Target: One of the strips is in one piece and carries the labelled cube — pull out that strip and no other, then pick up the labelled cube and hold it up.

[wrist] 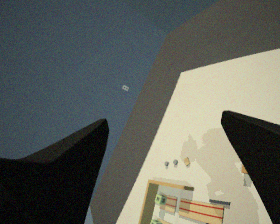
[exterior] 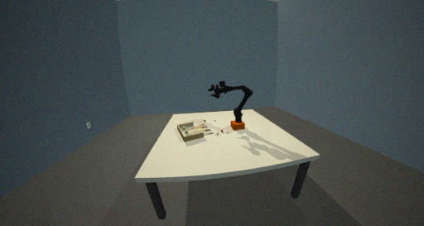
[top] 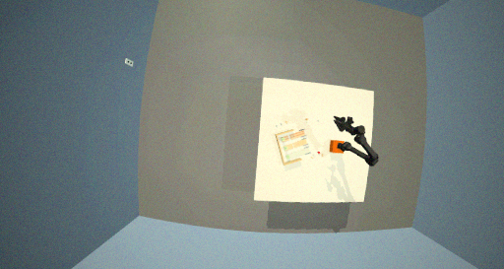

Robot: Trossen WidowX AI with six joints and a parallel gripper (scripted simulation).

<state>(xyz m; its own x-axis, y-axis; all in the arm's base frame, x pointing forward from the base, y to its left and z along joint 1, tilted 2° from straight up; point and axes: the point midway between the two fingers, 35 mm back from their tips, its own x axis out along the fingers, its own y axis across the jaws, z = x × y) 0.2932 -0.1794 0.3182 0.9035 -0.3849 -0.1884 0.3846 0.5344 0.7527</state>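
The red cube lies 350 mm below my gripper tip, 320 mm to the left of it and 140 mm behind it. Round my gripper tip: strip 380 mm to the left, 360 mm below, 80 mm ahead.
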